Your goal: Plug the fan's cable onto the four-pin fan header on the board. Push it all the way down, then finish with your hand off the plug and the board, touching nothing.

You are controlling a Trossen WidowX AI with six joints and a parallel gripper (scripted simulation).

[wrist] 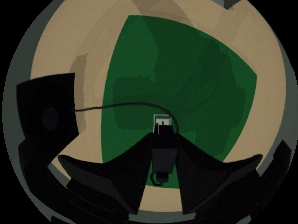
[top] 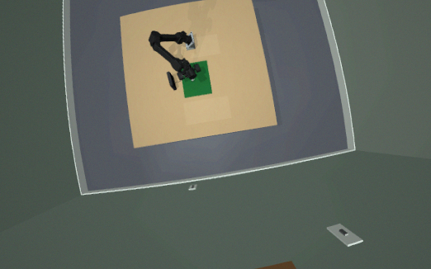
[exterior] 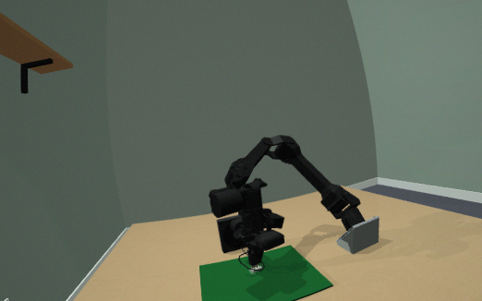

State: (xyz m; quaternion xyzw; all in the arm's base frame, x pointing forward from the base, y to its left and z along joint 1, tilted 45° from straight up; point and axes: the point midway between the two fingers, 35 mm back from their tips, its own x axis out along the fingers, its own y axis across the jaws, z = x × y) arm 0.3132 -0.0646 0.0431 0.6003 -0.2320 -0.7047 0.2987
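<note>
Now: gripper tip 1 cm short of the dark fan plug and 1 cm below it. Also, from my gripper tip: pale four-pin header: 1 cm ahead, 4 cm below; then green board: 2 cm ahead, 4 cm to the left, 5 cm below; then black fan: 15 cm to the right, 2 cm above.
</note>
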